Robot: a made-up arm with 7 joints. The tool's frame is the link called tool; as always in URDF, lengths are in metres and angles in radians. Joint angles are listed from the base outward.
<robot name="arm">
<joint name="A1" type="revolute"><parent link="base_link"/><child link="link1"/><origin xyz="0.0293 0.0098 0.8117" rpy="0 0 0"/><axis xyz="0 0 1"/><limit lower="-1.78" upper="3.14"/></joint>
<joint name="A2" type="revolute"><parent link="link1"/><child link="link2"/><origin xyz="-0.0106 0.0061 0.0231" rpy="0 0 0"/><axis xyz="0 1 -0.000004"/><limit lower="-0.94" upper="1.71"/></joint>
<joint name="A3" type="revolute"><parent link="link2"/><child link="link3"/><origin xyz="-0.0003 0.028 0.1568" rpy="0 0 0"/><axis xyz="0 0 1"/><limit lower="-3.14" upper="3.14"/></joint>
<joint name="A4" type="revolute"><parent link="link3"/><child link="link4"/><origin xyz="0.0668 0.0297 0.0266" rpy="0 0 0"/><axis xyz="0 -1 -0.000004"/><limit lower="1.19" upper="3.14"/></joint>
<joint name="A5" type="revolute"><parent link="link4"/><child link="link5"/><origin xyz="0.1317 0.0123 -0.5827" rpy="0 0 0"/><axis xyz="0 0.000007 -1"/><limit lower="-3.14" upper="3.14"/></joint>
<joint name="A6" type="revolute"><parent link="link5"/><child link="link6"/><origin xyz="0.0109 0.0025 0.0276" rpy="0 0 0"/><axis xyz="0 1 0.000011"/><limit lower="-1.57" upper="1.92"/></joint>
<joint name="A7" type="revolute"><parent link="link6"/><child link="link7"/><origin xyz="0.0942 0.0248 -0.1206" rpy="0 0 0"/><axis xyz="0 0.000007 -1"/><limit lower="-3.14" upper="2.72"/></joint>
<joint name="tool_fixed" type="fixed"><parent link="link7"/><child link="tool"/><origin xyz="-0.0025 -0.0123 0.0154" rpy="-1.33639 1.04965 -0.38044"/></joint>
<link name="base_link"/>
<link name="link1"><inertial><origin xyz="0.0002 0.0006 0.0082"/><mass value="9.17"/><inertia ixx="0.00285" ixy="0" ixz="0" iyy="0.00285" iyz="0" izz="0.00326"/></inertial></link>
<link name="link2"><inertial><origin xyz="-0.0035 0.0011 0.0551"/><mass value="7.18"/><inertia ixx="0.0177" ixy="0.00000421" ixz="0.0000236" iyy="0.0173" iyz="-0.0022" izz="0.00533"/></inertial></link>
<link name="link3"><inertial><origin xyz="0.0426 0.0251 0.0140"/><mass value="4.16"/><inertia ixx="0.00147" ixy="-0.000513" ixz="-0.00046" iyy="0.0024" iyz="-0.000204" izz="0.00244"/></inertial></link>
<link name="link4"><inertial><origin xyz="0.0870 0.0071 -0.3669"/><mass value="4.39"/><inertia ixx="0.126" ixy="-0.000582" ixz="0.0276" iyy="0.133" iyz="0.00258" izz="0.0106"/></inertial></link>
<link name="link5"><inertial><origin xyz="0.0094 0.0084 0.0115"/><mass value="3.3"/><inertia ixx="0.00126" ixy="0" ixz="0" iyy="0.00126" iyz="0" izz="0.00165"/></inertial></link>
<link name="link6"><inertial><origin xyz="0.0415 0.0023 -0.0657"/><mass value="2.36"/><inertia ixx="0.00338" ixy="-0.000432" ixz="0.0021" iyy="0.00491" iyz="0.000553" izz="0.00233"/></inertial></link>
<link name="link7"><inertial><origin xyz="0.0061 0.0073 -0.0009"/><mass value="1.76"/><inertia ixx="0.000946" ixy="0" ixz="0" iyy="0.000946" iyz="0" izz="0.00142"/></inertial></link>
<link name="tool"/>
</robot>
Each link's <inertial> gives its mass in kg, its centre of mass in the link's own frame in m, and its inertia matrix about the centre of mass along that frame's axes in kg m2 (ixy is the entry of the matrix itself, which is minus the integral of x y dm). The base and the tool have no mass. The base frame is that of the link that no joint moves.
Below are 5 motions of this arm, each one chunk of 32 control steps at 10 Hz.
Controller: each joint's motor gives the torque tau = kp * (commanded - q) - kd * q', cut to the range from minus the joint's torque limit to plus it. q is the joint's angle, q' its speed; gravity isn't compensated. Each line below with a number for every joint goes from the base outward.
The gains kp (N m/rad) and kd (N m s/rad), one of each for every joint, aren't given. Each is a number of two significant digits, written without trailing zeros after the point. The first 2 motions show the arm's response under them.
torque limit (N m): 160 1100 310 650 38 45 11
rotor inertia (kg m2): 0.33 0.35 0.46 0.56 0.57 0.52 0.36
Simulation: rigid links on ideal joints. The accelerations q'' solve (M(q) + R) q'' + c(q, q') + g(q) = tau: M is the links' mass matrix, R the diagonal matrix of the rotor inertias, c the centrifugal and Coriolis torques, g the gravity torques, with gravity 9.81 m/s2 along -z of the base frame. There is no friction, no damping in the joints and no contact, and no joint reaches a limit. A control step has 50 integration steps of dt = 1/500 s. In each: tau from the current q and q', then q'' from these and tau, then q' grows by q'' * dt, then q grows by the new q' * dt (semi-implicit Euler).
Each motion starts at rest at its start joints. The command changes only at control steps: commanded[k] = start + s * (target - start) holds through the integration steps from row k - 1 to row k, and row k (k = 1, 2, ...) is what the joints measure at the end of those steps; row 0 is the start. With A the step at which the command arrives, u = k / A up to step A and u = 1 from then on. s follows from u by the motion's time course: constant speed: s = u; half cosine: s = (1 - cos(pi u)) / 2; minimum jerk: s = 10 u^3 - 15 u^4 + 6 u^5; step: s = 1 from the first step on.
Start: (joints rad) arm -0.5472 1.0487 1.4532 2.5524 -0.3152 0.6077 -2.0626
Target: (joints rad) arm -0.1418 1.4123 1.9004 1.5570 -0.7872 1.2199 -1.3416
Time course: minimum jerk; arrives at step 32
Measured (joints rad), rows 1 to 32:
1: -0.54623 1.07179 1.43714 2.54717 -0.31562 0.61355 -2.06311
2: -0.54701 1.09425 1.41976 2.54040 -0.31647 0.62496 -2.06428
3: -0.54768 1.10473 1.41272 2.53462 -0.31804 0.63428 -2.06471
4: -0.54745 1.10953 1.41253 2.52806 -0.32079 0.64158 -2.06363
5: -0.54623 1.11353 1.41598 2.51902 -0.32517 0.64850 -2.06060
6: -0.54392 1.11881 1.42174 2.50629 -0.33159 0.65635 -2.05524
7: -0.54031 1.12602 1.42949 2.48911 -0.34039 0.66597 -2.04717
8: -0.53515 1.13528 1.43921 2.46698 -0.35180 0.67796 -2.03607
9: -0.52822 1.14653 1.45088 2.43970 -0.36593 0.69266 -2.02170
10: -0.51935 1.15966 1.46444 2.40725 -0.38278 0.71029 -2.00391
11: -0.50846 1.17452 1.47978 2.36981 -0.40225 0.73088 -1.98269
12: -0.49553 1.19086 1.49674 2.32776 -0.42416 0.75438 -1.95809
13: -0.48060 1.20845 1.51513 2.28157 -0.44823 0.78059 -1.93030
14: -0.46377 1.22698 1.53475 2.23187 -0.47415 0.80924 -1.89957
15: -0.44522 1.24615 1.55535 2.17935 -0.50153 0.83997 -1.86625
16: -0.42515 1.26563 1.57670 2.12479 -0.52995 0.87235 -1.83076
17: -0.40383 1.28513 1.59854 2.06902 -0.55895 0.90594 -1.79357
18: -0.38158 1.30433 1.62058 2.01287 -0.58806 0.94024 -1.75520
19: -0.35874 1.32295 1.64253 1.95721 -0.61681 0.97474 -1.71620
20: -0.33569 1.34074 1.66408 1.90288 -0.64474 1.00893 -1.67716
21: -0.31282 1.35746 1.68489 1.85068 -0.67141 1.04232 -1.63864
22: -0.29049 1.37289 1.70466 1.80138 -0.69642 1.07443 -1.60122
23: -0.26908 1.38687 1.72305 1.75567 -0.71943 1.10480 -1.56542
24: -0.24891 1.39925 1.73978 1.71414 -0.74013 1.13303 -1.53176
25: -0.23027 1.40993 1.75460 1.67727 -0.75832 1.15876 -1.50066
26: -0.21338 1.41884 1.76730 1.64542 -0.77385 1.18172 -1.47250
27: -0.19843 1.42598 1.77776 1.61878 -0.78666 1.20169 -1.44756
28: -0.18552 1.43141 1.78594 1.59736 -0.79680 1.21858 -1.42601
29: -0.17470 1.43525 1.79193 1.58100 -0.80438 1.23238 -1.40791
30: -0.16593 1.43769 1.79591 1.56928 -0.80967 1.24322 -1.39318
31: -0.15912 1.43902 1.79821 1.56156 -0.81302 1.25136 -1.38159
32: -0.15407 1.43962 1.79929 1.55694 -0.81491 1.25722 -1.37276
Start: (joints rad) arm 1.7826 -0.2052 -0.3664 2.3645 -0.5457 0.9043 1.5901
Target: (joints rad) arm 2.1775 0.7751 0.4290 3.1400 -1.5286 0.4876 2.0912
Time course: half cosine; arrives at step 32
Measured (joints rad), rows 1 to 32:
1: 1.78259 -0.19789 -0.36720 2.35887 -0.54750 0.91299 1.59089
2: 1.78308 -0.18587 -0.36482 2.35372 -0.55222 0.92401 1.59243
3: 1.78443 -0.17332 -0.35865 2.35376 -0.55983 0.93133 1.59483
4: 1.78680 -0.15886 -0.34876 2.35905 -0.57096 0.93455 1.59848
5: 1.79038 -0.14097 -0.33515 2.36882 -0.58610 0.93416 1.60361
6: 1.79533 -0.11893 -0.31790 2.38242 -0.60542 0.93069 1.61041
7: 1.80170 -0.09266 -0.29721 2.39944 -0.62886 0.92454 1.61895
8: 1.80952 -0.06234 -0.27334 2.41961 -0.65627 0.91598 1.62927
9: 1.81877 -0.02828 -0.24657 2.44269 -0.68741 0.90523 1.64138
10: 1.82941 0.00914 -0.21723 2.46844 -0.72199 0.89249 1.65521
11: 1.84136 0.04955 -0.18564 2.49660 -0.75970 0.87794 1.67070
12: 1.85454 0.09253 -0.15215 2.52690 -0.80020 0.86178 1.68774
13: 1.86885 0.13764 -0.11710 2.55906 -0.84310 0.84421 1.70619
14: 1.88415 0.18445 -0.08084 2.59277 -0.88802 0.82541 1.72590
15: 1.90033 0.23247 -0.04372 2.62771 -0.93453 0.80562 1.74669
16: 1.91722 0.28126 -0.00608 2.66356 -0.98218 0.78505 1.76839
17: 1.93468 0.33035 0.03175 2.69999 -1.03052 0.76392 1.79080
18: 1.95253 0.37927 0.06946 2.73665 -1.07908 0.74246 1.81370
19: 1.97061 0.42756 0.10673 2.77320 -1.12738 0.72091 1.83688
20: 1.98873 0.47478 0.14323 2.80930 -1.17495 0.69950 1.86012
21: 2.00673 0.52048 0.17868 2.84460 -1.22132 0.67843 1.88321
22: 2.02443 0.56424 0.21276 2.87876 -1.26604 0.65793 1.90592
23: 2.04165 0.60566 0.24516 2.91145 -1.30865 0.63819 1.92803
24: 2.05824 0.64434 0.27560 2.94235 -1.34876 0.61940 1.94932
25: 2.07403 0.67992 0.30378 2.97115 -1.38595 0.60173 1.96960
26: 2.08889 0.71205 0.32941 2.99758 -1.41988 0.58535 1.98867
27: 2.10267 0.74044 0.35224 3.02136 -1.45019 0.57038 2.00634
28: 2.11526 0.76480 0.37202 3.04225 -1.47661 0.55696 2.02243
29: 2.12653 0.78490 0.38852 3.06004 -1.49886 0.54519 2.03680
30: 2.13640 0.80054 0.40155 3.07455 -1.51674 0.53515 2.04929
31: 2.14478 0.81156 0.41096 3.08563 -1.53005 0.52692 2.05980
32: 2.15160 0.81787 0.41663 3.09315 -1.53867 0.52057 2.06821
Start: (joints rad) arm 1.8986 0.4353 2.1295 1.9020 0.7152 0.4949 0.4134
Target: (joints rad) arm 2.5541 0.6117 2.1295 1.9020 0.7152 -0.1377 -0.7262
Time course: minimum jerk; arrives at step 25
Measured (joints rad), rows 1 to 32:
1: 1.89910 0.43314 2.11629 1.88819 0.71784 0.49830 0.41361
2: 1.89948 0.43190 2.10457 1.87595 0.72290 0.50270 0.41356
3: 1.90086 0.43255 2.09902 1.86887 0.72620 0.50419 0.41150
4: 1.90439 0.43462 2.09672 1.86487 0.72764 0.50224 0.40582
5: 1.91083 0.43816 2.09576 1.86262 0.72816 0.49632 0.39505
6: 1.92074 0.44333 2.09522 1.86141 0.72846 0.48585 0.37789
7: 1.93458 0.45021 2.09472 1.86085 0.72892 0.47039 0.35333
8: 1.95269 0.45873 2.09415 1.86070 0.72967 0.44970 0.32071
9: 1.97521 0.46878 2.09350 1.86082 0.73074 0.42378 0.27979
10: 2.00210 0.48014 2.09278 1.86112 0.73214 0.39290 0.23072
11: 2.03310 0.49257 2.09202 1.86155 0.73384 0.35751 0.17404
12: 2.06778 0.50579 2.09123 1.86206 0.73581 0.31827 0.11063
13: 2.10552 0.51945 2.09042 1.86262 0.73800 0.27599 0.04170
14: 2.14556 0.53324 2.08961 1.86322 0.74037 0.23163 -0.03131
15: 2.18707 0.54679 2.08882 1.86383 0.74286 0.18621 -0.10679
16: 2.22911 0.55978 2.08805 1.86443 0.74541 0.14083 -0.18298
17: 2.27074 0.57189 2.08733 1.86501 0.74797 0.09656 -0.25812
18: 2.31103 0.58284 2.08667 1.86556 0.75045 0.05446 -0.33046
19: 2.34911 0.59240 2.08609 1.86606 0.75281 0.01548 -0.39838
20: 2.38418 0.60041 2.08561 1.86650 0.75498 -0.01959 -0.46045
21: 2.41563 0.60678 2.08523 1.86688 0.75693 -0.05011 -0.51550
22: 2.44298 0.61151 2.08495 1.86720 0.75862 -0.07571 -0.56275
23: 2.46604 0.61472 2.08475 1.86747 0.76003 -0.09629 -0.60182
24: 2.48487 0.61664 2.08463 1.86768 0.76116 -0.11209 -0.63288
25: 2.49985 0.61763 2.08456 1.86786 0.76202 -0.12372 -0.65668
26: 2.51167 0.61813 2.08450 1.86802 0.76266 -0.13213 -0.67455
27: 2.52096 0.61843 2.08444 1.86816 0.76312 -0.13821 -0.68788
28: 2.52823 0.61862 2.08435 1.86830 0.76346 -0.14261 -0.69783
29: 2.53391 0.61876 2.08425 1.86842 0.76372 -0.14581 -0.70524
30: 2.53834 0.61887 2.08416 1.86853 0.76391 -0.14814 -0.71077
31: 2.54180 0.61896 2.08408 1.86862 0.76406 -0.14984 -0.71488
32: 2.54450 0.61903 2.08401 1.86869 0.76417 -0.15108 -0.71795

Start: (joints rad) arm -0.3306 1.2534 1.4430 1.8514 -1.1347 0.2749 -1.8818
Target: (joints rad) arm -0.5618 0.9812 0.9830 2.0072 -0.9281 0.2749 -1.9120
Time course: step
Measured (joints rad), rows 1 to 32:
1: -0.32345 1.11517 1.20771 1.88785 -1.08409 0.27563 -1.88500
2: -0.36818 1.07578 1.03741 1.91442 -1.02042 0.29986 -1.89142
3: -0.42620 1.05834 0.95225 1.93578 -0.97725 0.31939 -1.89749
4: -0.47264 1.04733 0.91887 1.95016 -0.95405 0.32969 -1.90220
5: -0.50331 1.04054 0.90965 1.95811 -0.94437 0.33430 -1.90551
6: -0.52209 1.03686 0.90919 1.96173 -0.94191 0.33633 -1.90775
7: -0.53359 1.03512 0.91080 1.96301 -0.94240 0.33738 -1.90926
8: -0.54101 1.03442 0.91227 1.96325 -0.94359 0.33808 -1.91031
9: -0.54612 1.03418 0.91318 1.96312 -0.94461 0.33863 -1.91104
10: -0.54986 1.03412 0.91367 1.96292 -0.94528 0.33906 -1.91157
11: -0.55269 1.03412 0.91391 1.96274 -0.94565 0.33939 -1.91196
12: -0.55485 1.03413 0.91405 1.96260 -0.94583 0.33963 -1.91224
13: -0.55650 1.03413 0.91413 1.96251 -0.94592 0.33980 -1.91245
14: -0.55777 1.03413 0.91418 1.96244 -0.94597 0.33993 -1.91260
15: -0.55873 1.03413 0.91423 1.96239 -0.94599 0.34001 -1.91272
16: -0.55947 1.03412 0.91426 1.96235 -0.94601 0.34006 -1.91280
17: -0.56003 1.03412 0.91429 1.96233 -0.94602 0.34010 -1.91286
18: -0.56045 1.03412 0.91431 1.96231 -0.94603 0.34013 -1.91290
19: -0.56078 1.03412 0.91433 1.96229 -0.94604 0.34015 -1.91294
20: -0.56102 1.03411 0.91434 1.96228 -0.94605 0.34016 -1.91296
21: -0.56121 1.03411 0.91435 1.96227 -0.94605 0.34017 -1.91298
22: -0.56135 1.03411 0.91436 1.96226 -0.94605 0.34017 -1.91299
23: -0.56146 1.03411 0.91436 1.96225 -0.94606 0.34018 -1.91300
24: -0.56154 1.03411 0.91436 1.96225 -0.94606 0.34018 -1.91301
25: -0.56160 1.03411 0.91437 1.96225 -0.94606 0.34018 -1.91301
26: -0.56165 1.03411 0.91437 1.96225 -0.94606 0.34018 -1.91301
27: -0.56169 1.03411 0.91437 1.96224 -0.94606 0.34018 -1.91302
28: -0.56171 1.03411 0.91437 1.96224 -0.94606 0.34018 -1.91302
29: -0.56173 1.03411 0.91437 1.96224 -0.94606 0.34018 -1.91302
30: -0.56175 1.03411 0.91438 1.96224 -0.94606 0.34018 -1.91302
31: -0.56176 1.03411 0.91438 1.96224 -0.94606 0.34018 -1.91302
32: -0.56177 1.03411 0.91438 1.96224 -0.94606 0.34018 -1.91302

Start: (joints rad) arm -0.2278 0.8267 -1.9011 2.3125 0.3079 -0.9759 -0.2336
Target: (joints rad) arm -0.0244 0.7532 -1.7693 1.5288 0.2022 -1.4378 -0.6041
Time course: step
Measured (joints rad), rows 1 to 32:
1: -0.12951 0.80622 -1.81827 2.02719 0.26998 -1.09350 -0.29013
2: -0.12749 0.79299 -1.75957 1.80705 0.21123 -1.19635 -0.36639
3: -0.12294 0.78530 -1.72957 1.67326 0.17122 -1.27104 -0.42776
4: -0.11154 0.78123 -1.71391 1.59571 0.15147 -1.32627 -0.47368
5: -0.09770 0.77893 -1.70578 1.55120 0.14377 -1.36638 -0.50765
6: -0.08430 0.77749 -1.70182 1.52563 0.14182 -1.39514 -0.53277
7: -0.07255 0.77654 -1.70008 1.51089 0.14213 -1.41566 -0.55138
8: -0.06271 0.77590 -1.69942 1.50236 0.14309 -1.43029 -0.56517
9: -0.05469 0.77548 -1.69925 1.49740 0.14403 -1.44073 -0.57540
10: -0.04823 0.77521 -1.69926 1.49450 0.14476 -1.44818 -0.58299
11: -0.04308 0.77503 -1.69933 1.49279 0.14527 -1.45351 -0.58862
12: -0.03900 0.77491 -1.69942 1.49178 0.14562 -1.45732 -0.59280
13: -0.03579 0.77483 -1.69950 1.49118 0.14586 -1.46005 -0.59591
14: -0.03327 0.77478 -1.69957 1.49081 0.14603 -1.46201 -0.59821
15: -0.03130 0.77474 -1.69964 1.49058 0.14615 -1.46341 -0.59993
16: -0.02976 0.77471 -1.69969 1.49044 0.14624 -1.46442 -0.60120
17: -0.02856 0.77469 -1.69973 1.49035 0.14630 -1.46514 -0.60215
18: -0.02763 0.77467 -1.69976 1.49029 0.14635 -1.46565 -0.60285
19: -0.02691 0.77466 -1.69979 1.49025 0.14639 -1.46602 -0.60337
20: -0.02635 0.77466 -1.69981 1.49023 0.14641 -1.46629 -0.60376
21: -0.02591 0.77465 -1.69983 1.49021 0.14644 -1.46648 -0.60405
22: -0.02557 0.77464 -1.69984 1.49019 0.14645 -1.46661 -0.60426
23: -0.02531 0.77464 -1.69985 1.49018 0.14646 -1.46671 -0.60442
24: -0.02511 0.77464 -1.69986 1.49017 0.14647 -1.46678 -0.60454
25: -0.02495 0.77464 -1.69987 1.49017 0.14648 -1.46683 -0.60463
26: -0.02482 0.77463 -1.69987 1.49016 0.14648 -1.46686 -0.60469
27: -0.02473 0.77463 -1.69987 1.49016 0.14649 -1.46689 -0.60474
28: -0.02466 0.77463 -1.69988 1.49016 0.14649 -1.46691 -0.60478
29: -0.02460 0.77463 -1.69988 1.49016 0.14649 -1.46692 -0.60481
30: -0.02455 0.77463 -1.69988 1.49016 0.14649 -1.46693 -0.60483
31: -0.02452 0.77463 -1.69988 1.49015 0.14650 -1.46694 -0.60484
32: -0.02449 0.77463 -1.69988 1.49015 0.14650 -1.46694 -0.60485

